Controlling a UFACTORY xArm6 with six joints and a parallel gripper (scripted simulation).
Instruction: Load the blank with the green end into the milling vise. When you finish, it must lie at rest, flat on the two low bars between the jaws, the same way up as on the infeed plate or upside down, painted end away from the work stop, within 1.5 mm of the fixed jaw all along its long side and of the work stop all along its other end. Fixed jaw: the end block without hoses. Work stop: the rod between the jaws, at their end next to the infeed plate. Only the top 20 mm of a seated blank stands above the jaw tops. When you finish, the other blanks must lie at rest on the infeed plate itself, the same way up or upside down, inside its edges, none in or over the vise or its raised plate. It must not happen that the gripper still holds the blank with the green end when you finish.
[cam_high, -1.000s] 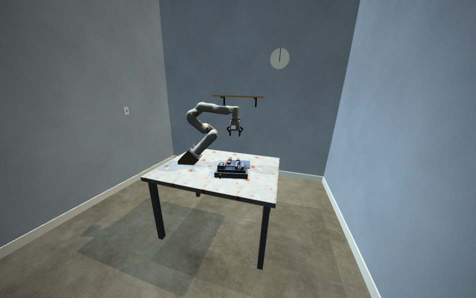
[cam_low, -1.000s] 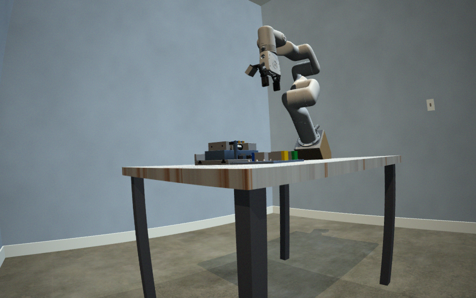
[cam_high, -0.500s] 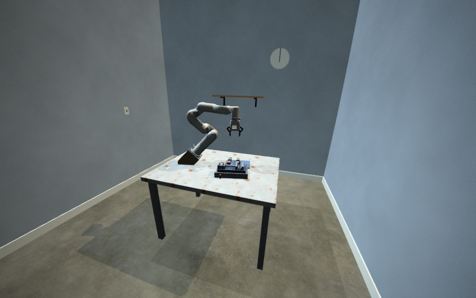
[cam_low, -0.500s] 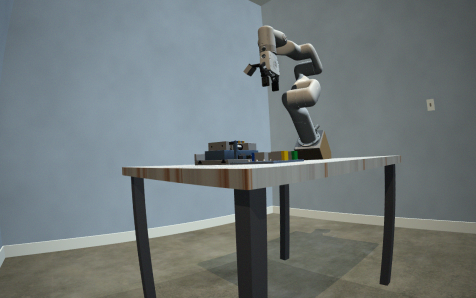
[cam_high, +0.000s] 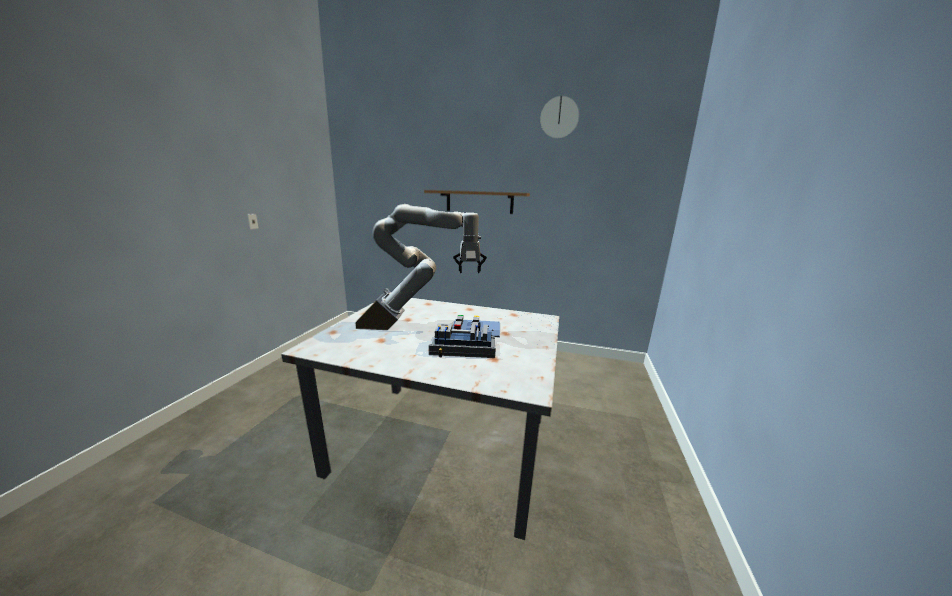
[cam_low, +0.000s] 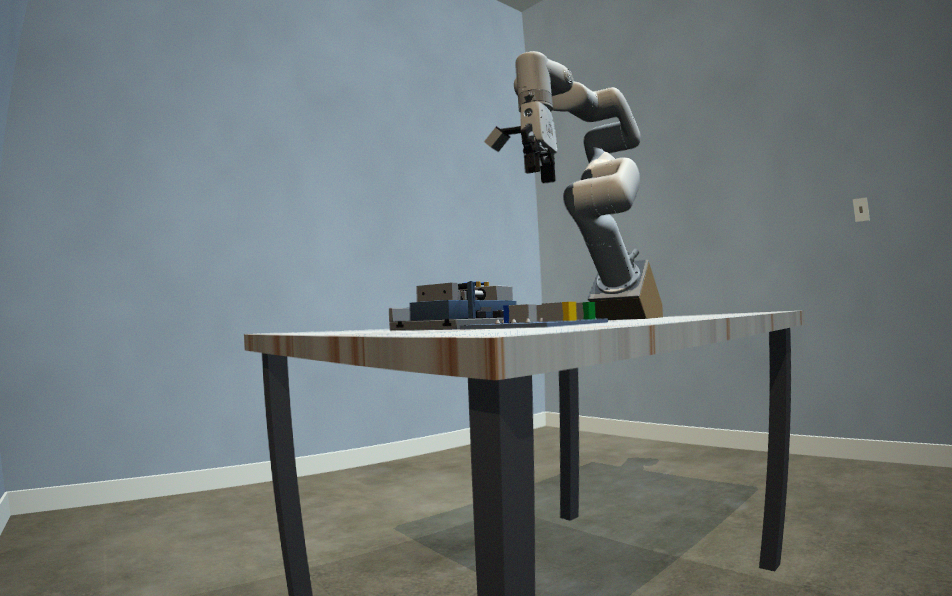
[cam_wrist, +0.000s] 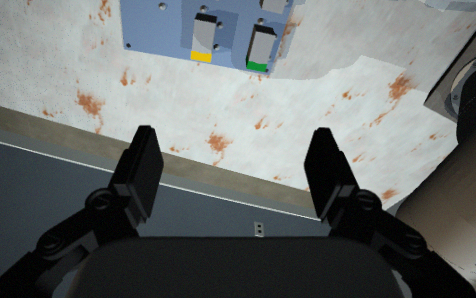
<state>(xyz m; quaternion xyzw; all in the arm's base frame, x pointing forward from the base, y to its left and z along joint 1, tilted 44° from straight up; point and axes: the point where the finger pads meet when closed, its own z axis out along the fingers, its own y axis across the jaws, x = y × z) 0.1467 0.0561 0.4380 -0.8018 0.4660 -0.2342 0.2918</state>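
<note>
Now: the green-ended blank 7 cm behind my hand, 2 cm to the left of it and 29 cm below it. From my hand the other things lie so: work stop rod 14 cm ahead, 12 cm to the right, 23 cm below; then blue-ended blank 5 cm ahead, 2 cm to the right, 29 cm below; then yellow-ended blank 1 cm ahead, 6 cm to the left, 29 cm below.
</note>
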